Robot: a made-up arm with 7 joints. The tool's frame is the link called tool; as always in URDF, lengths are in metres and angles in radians. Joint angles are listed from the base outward. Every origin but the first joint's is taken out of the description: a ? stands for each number. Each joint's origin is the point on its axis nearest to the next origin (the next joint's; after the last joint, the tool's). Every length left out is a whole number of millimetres.
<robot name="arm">
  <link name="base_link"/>
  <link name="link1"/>
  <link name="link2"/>
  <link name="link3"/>
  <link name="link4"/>
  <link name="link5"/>
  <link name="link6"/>
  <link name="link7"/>
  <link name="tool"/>
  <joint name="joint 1" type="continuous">
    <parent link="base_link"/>
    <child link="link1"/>
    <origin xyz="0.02 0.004 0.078" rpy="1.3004 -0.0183 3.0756"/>
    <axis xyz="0 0 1"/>
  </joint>
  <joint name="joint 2" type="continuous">
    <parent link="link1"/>
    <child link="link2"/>
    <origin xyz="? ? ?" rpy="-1.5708 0 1.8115"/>
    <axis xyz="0 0 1"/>
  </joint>
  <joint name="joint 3" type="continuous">
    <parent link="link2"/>
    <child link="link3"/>
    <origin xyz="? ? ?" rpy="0.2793 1.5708 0"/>
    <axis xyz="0 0 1"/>
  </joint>
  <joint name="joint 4" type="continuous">
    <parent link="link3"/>
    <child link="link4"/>
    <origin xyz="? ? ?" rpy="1.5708 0 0"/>
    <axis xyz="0 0 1"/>
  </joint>
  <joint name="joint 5" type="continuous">
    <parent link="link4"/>
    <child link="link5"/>
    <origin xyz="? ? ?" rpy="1.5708 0 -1.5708"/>
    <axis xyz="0 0 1"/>
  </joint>
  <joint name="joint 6" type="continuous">
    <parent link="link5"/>
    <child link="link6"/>
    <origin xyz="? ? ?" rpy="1.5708 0 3.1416"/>
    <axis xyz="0 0 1"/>
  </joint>
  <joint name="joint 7" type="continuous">
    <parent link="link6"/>
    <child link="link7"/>
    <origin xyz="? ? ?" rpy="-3.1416 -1.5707 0"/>
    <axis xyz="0 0 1"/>
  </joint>
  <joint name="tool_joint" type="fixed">
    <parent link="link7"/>
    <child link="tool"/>
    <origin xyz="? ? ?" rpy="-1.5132 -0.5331 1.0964"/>
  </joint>
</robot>
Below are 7 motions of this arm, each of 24 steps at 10 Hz.
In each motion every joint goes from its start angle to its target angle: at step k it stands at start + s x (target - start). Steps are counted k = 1, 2, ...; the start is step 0. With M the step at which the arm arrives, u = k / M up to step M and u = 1 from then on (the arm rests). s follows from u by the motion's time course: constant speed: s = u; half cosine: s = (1 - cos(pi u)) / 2; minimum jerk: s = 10 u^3 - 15 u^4 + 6 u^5.
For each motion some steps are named. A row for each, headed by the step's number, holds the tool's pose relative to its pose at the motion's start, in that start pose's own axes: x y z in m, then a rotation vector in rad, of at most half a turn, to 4 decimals.
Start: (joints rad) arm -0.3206 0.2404 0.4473 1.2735 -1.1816 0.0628 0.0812
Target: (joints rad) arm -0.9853 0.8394 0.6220 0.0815 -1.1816 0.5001 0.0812
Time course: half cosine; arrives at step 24
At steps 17, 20, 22, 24:
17: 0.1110 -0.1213 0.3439 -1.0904 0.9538 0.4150
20: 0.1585 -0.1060 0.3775 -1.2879 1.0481 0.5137
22: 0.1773 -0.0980 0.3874 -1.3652 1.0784 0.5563
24: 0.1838 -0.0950 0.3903 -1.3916 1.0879 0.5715

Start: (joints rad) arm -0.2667 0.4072 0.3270 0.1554 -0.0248 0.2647 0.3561
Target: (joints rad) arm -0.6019 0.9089 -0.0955 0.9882 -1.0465 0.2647 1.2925
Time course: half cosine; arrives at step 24
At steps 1, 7, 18, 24:
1: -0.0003 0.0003 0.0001 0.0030 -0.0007 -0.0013
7: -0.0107 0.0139 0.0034 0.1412 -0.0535 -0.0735
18: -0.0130 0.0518 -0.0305 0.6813 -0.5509 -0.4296
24: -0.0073 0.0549 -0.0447 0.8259 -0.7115 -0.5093

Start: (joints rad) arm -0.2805 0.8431 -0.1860 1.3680 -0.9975 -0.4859 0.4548
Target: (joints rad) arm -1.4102 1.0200 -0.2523 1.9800 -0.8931 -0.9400 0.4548
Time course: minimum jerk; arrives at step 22
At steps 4, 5, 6, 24:
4: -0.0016 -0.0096 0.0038 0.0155 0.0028 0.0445
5: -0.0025 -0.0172 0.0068 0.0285 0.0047 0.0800
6: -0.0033 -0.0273 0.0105 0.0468 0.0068 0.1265
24: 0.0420 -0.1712 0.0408 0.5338 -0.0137 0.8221

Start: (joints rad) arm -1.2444 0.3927 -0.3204 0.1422 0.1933 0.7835 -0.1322
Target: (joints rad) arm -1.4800 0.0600 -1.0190 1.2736 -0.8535 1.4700 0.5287
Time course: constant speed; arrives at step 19
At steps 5, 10, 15, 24:
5: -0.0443 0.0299 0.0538 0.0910 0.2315 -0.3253
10: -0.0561 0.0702 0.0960 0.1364 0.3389 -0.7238
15: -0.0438 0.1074 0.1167 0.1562 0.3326 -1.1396
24: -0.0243 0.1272 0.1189 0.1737 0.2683 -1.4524

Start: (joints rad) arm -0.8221 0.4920 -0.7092 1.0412 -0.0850 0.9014 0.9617
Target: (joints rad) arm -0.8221 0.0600 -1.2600 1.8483 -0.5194 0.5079 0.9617
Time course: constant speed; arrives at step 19
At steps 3, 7, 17, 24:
3: -0.0024 0.0094 0.0148 -0.0766 0.0212 -0.0036
7: -0.0062 0.0222 0.0278 -0.1546 0.0322 -0.0106
17: -0.0159 0.0440 0.0294 -0.2168 -0.0167 -0.0092
24: -0.0171 0.0454 0.0252 -0.2055 -0.0363 -0.0011

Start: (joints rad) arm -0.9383 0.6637 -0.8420 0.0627 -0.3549 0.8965 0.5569
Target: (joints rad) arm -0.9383 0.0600 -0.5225 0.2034 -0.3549 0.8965 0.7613
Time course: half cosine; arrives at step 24
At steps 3, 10, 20, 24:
3: 0.0015 -0.0031 0.0028 0.0136 0.0098 0.0129
10: 0.0169 -0.0278 0.0272 0.1345 0.1074 0.1099
20: 0.0522 -0.0611 0.0681 0.3343 0.3176 0.2051
24: 0.0571 -0.0644 0.0728 0.3565 0.3460 0.2104

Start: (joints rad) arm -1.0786 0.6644 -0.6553 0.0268 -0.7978 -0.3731 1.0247
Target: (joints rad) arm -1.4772 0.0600 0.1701 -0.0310 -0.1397 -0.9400 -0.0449
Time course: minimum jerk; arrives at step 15
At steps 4, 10, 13, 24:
4: -0.0080 -0.0336 0.0146 -0.0153 0.1466 0.2024
10: 0.0417 -0.1909 0.0424 -0.3950 0.4522 1.2395
13: 0.0696 -0.2140 0.0372 -0.5712 0.3769 1.4435
24: 0.0724 -0.2157 0.0365 -0.5899 0.3660 1.4601

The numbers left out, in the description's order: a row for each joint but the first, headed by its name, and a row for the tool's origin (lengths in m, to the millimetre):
joint 2: -0.007 0.002 0
joint 3: -0.094 0.045 0
joint 4: 0.013 0.016 0
joint 5: -0.138 -0.025 0
joint 6: 0.01 -0.001 0
joint 7: -0.036 0.067 0
tool: 0.026 -0.014 0

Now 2 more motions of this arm.
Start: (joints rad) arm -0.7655 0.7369 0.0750 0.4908 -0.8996 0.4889 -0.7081
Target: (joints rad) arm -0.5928 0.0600 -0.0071 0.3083 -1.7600 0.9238 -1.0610
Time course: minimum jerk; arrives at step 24
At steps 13, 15, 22, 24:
13: -0.1358 0.0036 0.0963 0.1602 0.9735 0.4155
15: -0.1546 -0.0061 0.1298 0.1783 1.2172 0.5466
22: -0.1684 -0.0320 0.1905 0.1771 1.6532 0.8195
24: -0.1685 -0.0326 0.1915 0.1766 1.6612 0.8251

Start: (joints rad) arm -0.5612 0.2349 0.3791 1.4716 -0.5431 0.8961 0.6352
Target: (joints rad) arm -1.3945 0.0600 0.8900 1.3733 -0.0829 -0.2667 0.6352
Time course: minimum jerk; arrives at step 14
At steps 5, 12, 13, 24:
5: 0.0375 -0.0283 0.0577 -0.1227 0.1227 0.4093
12: 0.2016 0.0132 0.2038 -0.3683 0.7561 1.5001
13: 0.2060 0.0170 0.2063 -0.3718 0.7791 1.5262
24: 0.2068 0.0176 0.2067 -0.3724 0.7829 1.5304

